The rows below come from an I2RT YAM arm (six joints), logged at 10 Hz.
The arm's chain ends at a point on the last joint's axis. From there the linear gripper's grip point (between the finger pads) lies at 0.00 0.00 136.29 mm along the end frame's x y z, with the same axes.
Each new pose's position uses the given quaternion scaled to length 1; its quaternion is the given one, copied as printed.
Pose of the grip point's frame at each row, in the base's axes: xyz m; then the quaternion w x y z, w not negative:
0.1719 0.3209 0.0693 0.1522 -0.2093 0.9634 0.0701
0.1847 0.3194 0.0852 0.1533 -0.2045 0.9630 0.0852
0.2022 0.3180 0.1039 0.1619 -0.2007 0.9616 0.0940
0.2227 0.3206 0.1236 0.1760 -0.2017 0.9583 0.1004
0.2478 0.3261 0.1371 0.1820 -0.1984 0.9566 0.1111
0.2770 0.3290 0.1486 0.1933 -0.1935 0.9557 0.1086
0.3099 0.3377 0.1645 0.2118 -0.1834 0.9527 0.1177
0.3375 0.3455 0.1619 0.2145 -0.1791 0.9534 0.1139
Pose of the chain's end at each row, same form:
0.1359 0.2938 0.1979 0.1522 -0.2093 0.9634 0.0701
0.1492 0.2885 0.2131 0.1533 -0.2045 0.9630 0.0852
0.1649 0.2845 0.2306 0.1619 -0.2007 0.9616 0.0940
0.1822 0.2847 0.2487 0.1760 -0.2017 0.9583 0.1004
0.2063 0.2873 0.2610 0.1820 -0.1984 0.9566 0.1111
0.2324 0.2905 0.2715 0.1933 -0.1935 0.9557 0.1086
0.2608 0.2965 0.2848 0.2118 -0.1834 0.9527 0.1177
0.2873 0.3054 0.2821 0.2145 -0.1791 0.9534 0.1139

